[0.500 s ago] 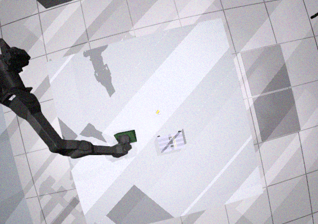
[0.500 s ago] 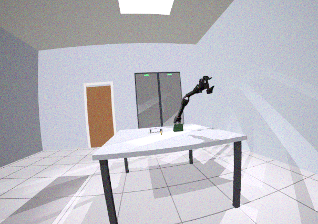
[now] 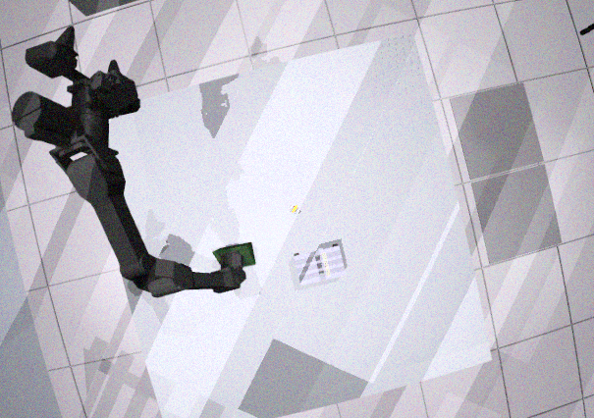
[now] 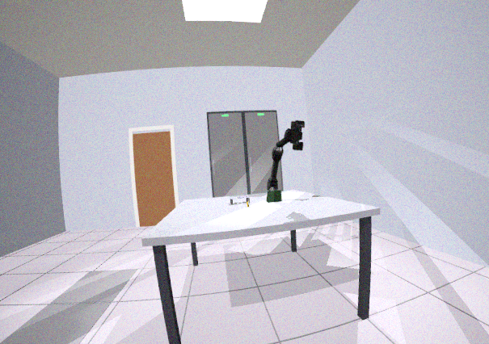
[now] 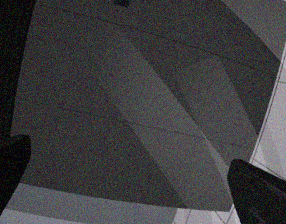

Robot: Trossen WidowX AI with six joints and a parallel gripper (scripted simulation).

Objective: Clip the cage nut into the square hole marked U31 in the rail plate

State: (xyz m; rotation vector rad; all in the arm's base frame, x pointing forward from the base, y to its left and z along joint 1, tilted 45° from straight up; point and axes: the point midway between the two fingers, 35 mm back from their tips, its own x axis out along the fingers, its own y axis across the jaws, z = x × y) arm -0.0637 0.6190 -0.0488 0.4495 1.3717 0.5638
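Right now my gripper tip is 440 mm above the cage nut, 390 mm to the left of it and 310 mm short of it.
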